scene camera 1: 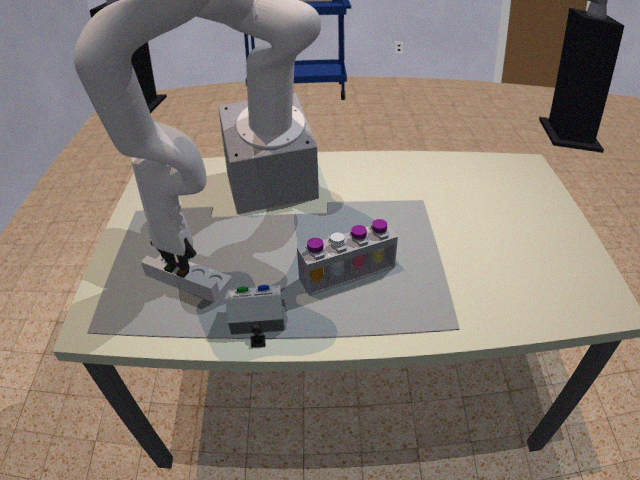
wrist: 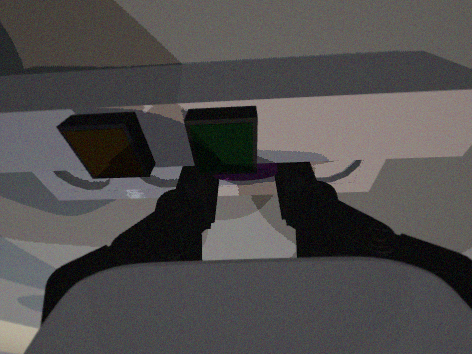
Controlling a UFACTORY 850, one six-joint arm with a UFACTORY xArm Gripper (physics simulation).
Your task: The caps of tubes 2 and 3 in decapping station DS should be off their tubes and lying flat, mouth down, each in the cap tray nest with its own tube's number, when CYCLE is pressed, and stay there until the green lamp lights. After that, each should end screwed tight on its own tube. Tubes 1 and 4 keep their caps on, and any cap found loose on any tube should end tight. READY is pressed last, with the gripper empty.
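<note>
My gripper [scene camera 1: 176, 262] [wrist: 244, 152] is shut on a purple cap [wrist: 250, 170], low at the cap tray [scene camera 1: 199, 289] [wrist: 350, 120]; the fingers partly hide the cap. Empty round nests show at the tray's right end in the scene view; their numbers are unreadable. A green panel [scene camera 1: 169, 267] [wrist: 225, 145] and an orange panel [scene camera 1: 181, 272] [wrist: 102, 150] show beside the fingers. Station DS [scene camera 1: 305, 276] holds four upright tubes. Purple caps [scene camera 1: 315, 244] [scene camera 1: 358, 231] [scene camera 1: 379, 225] top three; a white ribbed top [scene camera 1: 337, 239] is on the second from the left. Tightness cannot be seen.
A grey control box [scene camera 1: 255, 312] with a green button [scene camera 1: 242, 289] and a blue button [scene camera 1: 263, 287] stands close to the tray's right end. A small black object [scene camera 1: 257, 340] is at its front. The robot base [scene camera 1: 273, 180] stands behind the grey mat [scene camera 1: 382, 310].
</note>
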